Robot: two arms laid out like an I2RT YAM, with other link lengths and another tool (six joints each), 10 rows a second.
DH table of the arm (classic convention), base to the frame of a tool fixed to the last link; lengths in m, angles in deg. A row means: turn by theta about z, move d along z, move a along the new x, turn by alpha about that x. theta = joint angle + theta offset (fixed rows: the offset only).
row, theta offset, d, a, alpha
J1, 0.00, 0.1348, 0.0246, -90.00
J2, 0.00, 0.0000, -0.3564, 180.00
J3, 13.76, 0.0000, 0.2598, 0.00
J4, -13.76, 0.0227, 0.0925, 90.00
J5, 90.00, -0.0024, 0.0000, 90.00
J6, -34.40, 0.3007, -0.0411, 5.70
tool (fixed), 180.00, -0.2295, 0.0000, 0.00
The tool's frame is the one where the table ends.
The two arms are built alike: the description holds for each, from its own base.
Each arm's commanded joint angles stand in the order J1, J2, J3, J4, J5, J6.
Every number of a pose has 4 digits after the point. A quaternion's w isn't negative.
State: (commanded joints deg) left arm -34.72 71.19 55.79 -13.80 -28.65 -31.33; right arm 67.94 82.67 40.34 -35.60 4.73 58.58
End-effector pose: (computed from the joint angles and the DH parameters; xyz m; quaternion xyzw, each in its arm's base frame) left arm 0.2395 -0.1556 0.3489 0.2769 0.7797 0.2069 0.5221; right arm 0.0738 0.2301 0.1990 0.3917 0.9057 0.1510 0.0586
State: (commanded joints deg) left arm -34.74 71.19 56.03 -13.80 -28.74 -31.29; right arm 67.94 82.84 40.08 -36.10 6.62 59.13
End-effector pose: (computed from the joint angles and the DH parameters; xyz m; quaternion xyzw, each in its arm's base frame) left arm 0.2399 -0.1558 0.3505 0.2759 0.7789 0.2072 0.5237; right arm 0.0754 0.2274 0.1957 0.3964 0.9037 0.1433 0.0750
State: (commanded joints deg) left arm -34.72 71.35 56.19 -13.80 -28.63 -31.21; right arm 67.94 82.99 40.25 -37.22 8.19 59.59
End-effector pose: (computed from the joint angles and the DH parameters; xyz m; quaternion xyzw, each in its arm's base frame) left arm 0.2407 -0.1563 0.3508 0.2768 0.7787 0.2068 0.5237; right arm 0.0767 0.2251 0.1944 0.4000 0.9023 0.1342 0.0887
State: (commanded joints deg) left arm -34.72 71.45 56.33 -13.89 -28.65 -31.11; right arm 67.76 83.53 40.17 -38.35 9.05 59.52
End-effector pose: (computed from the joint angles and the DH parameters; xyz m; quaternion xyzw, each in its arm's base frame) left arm 0.2412 -0.1565 0.3511 0.2776 0.7786 0.2075 0.5232; right arm 0.0773 0.2215 0.1910 0.4002 0.9035 0.1191 0.0969
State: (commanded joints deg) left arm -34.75 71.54 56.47 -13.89 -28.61 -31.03; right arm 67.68 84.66 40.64 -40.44 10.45 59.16
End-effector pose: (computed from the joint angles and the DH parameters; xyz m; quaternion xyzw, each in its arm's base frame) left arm 0.2416 -0.1570 0.3516 0.2783 0.7781 0.2073 0.5235; right arm 0.0784 0.2179 0.1873 0.3963 0.9065 0.0952 0.1098
